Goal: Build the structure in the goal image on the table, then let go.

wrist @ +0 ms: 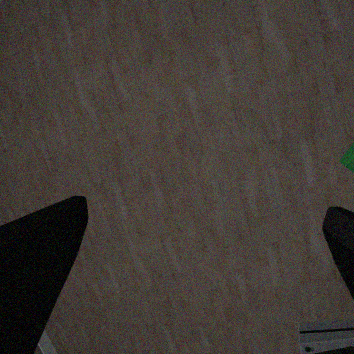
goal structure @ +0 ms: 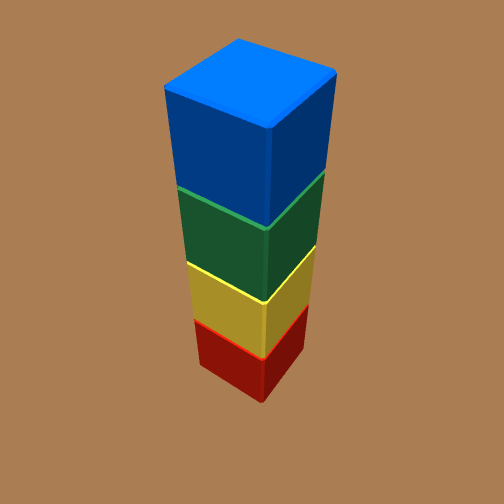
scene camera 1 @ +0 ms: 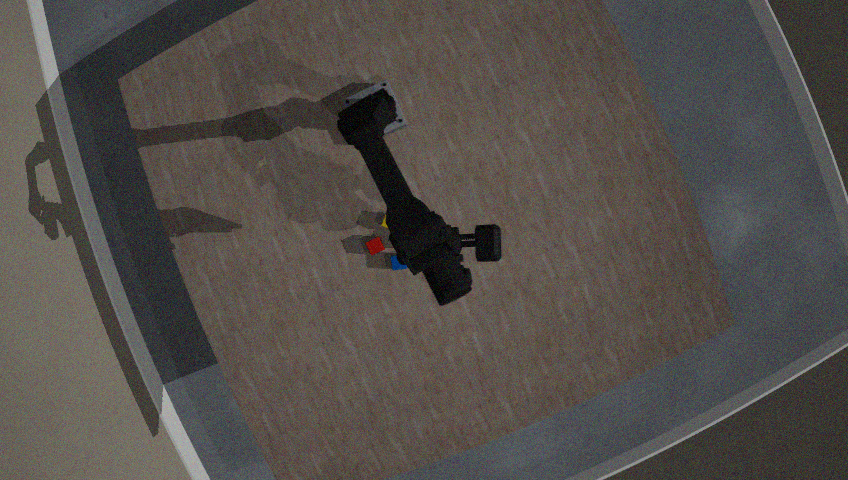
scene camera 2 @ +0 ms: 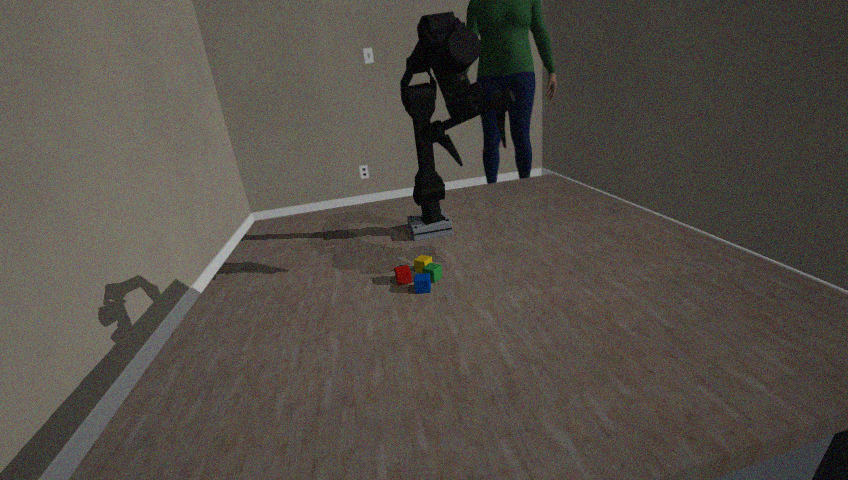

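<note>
A red cube (scene camera 1: 374, 245) (scene camera 2: 403, 274), a blue cube (scene camera 1: 398, 262) (scene camera 2: 422, 283) and a yellow cube (scene camera 1: 384, 222) (scene camera 2: 423, 262) are grouped with a green cube (scene camera 2: 434, 273) (wrist: 349, 159). In scene camera 2, red is at the left, blue in front, yellow at the back and green at the right. They appear to rest on the table surface; small gaps are hard to judge. In scene camera 1 the arm hides green and covers parts of yellow and blue. My gripper (scene camera 2: 482, 154) (wrist: 208, 213) is open and empty, high above the surface. Green shows at the wrist view's right edge.
The arm's grey base plate (scene camera 1: 395, 126) (scene camera 2: 431, 228) stands behind the cubes in scene camera 2. A person in a green top (scene camera 2: 505, 41) stands behind the arm, near the back wall. The arm's dark shadow stretches left across the surface.
</note>
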